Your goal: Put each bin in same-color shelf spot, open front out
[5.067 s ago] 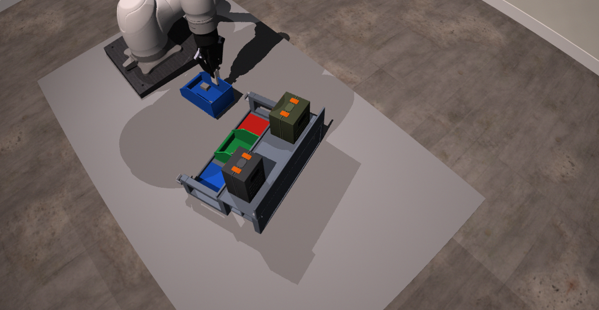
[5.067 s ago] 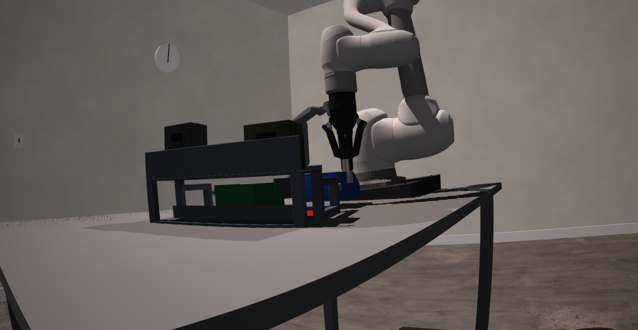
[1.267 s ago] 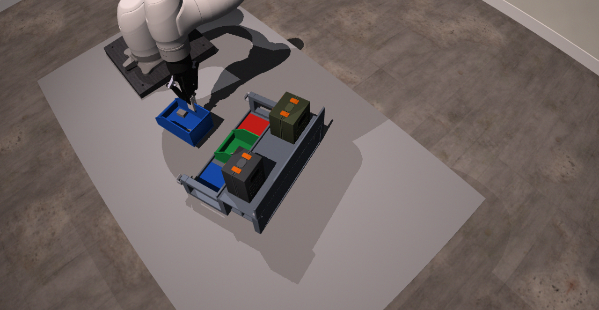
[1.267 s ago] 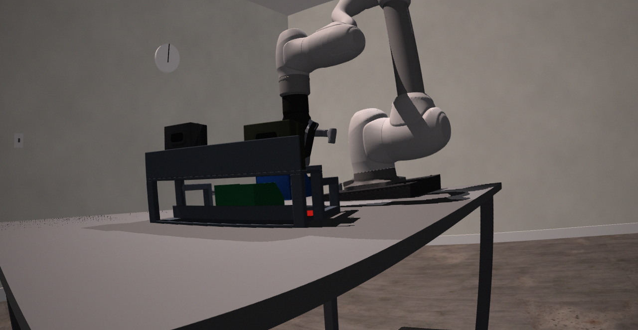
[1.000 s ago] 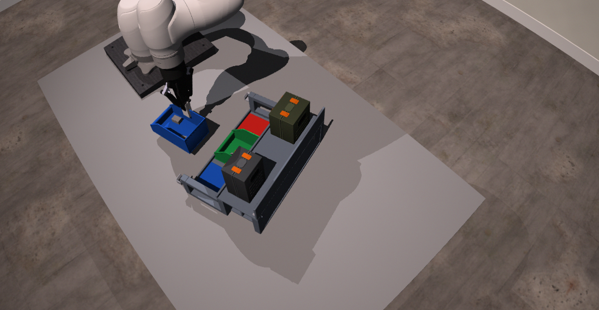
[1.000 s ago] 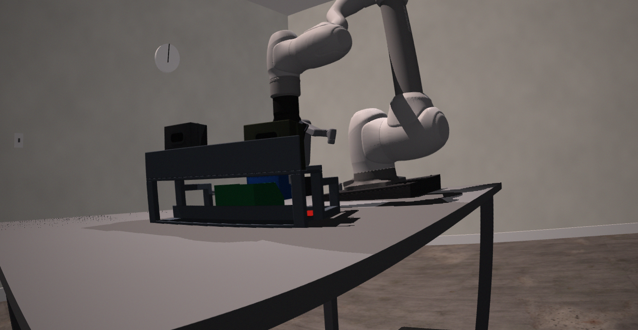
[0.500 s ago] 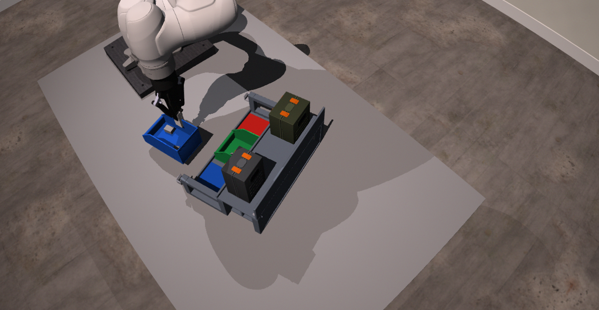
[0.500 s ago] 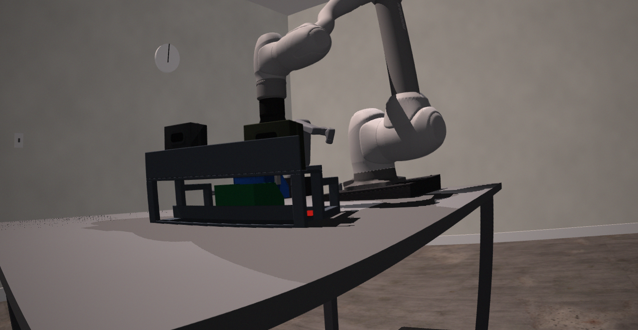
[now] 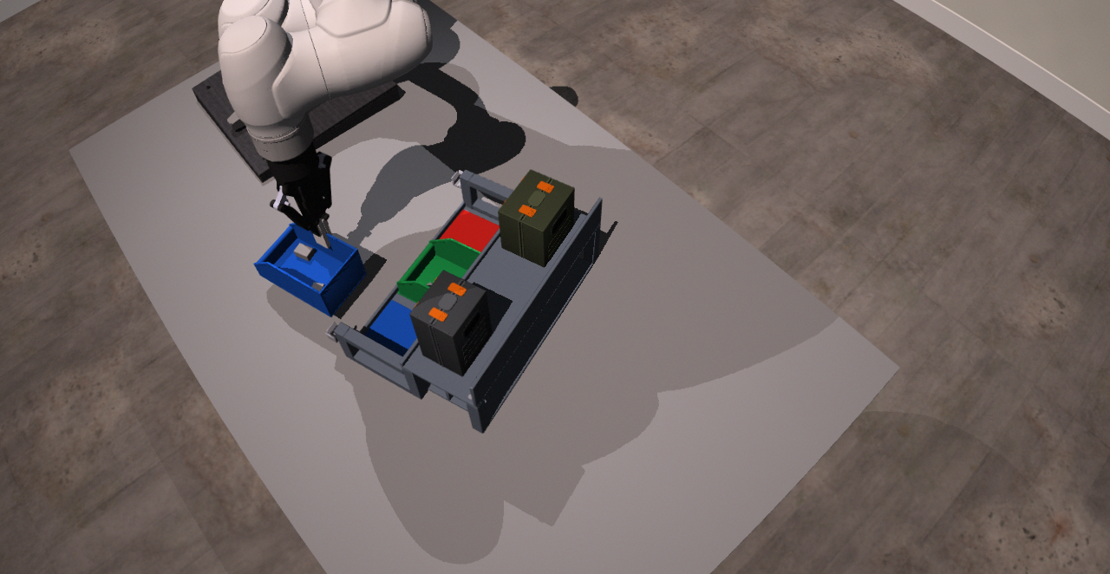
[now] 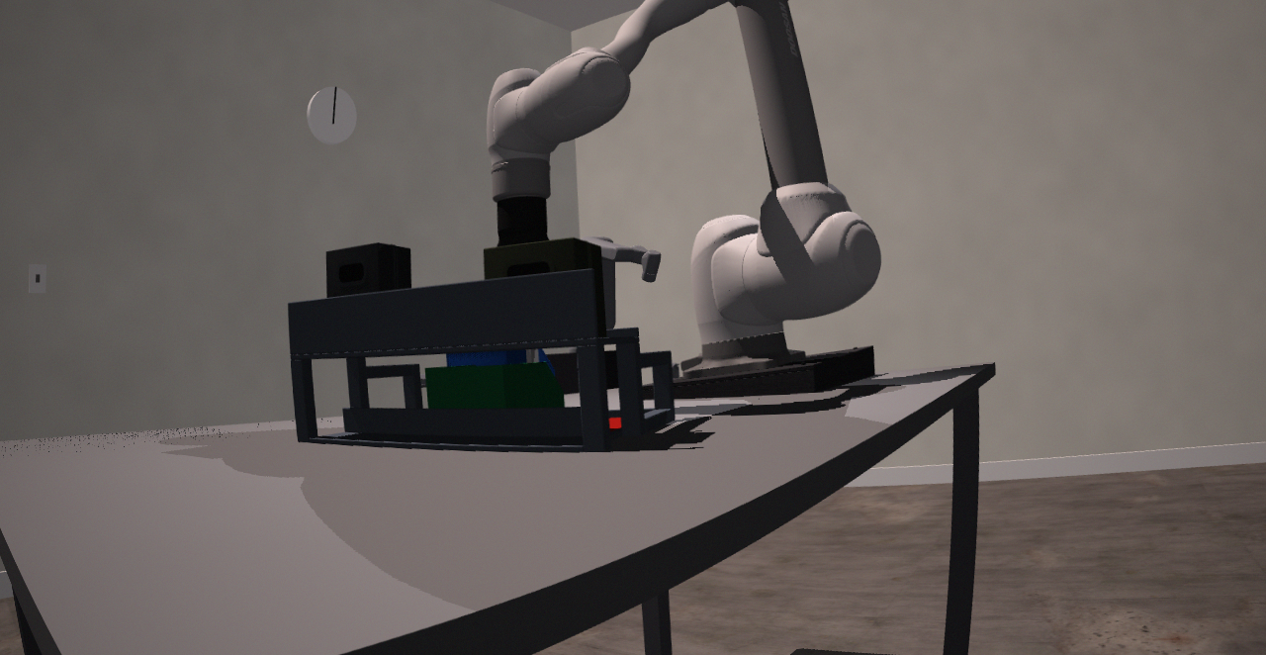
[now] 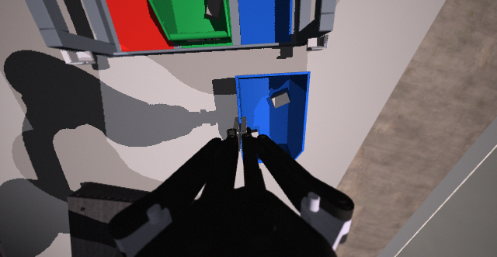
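Right now the blue bin is 1 cm ahead of my hand, 5 cm to the right of it and 4 cm below it. From my hand the other things lie so: olive case (27 cm ahead, 25 cm to the left, 5 cm above); then black case (33 cm ahead, 3 cm to the left, 6 cm above); then green bin (20 cm ahead, 12 cm to the left, 6 cm below).
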